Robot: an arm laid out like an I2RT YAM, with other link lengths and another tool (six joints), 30 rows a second.
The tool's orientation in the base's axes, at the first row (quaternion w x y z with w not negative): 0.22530, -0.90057, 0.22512, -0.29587
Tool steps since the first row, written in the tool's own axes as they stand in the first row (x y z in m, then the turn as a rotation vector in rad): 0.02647, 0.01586, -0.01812, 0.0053, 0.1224, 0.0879; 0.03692, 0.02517, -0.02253, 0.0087, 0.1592, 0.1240; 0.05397, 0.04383, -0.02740, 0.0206, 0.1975, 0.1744; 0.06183, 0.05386, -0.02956, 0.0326, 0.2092, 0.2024; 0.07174, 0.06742, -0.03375, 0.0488, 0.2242, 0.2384; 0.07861, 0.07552, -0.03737, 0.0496, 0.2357, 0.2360; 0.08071, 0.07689, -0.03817, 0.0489, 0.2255, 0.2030; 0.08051, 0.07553, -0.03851, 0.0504, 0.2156, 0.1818
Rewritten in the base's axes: 0.00334, -0.03184, 0.01598, 0.0263, -0.0765, -0.1273; 0.00557, -0.04610, 0.01866, 0.0416, -0.0978, -0.1718; 0.00974, -0.07149, 0.01948, 0.0718, -0.1210, -0.2237; 0.01133, -0.08430, 0.01903, 0.0950, -0.1292, -0.2451; 0.01215, -0.10159, 0.01903, 0.1255, -0.1400, -0.2722; 0.01262, -0.11274, 0.02025, 0.1214, -0.1503, -0.2764; 0.01326, -0.11518, 0.02099, 0.1028, -0.1508, -0.2473; 0.01327, -0.11408, 0.02188, 0.0931, -0.1495, -0.2260
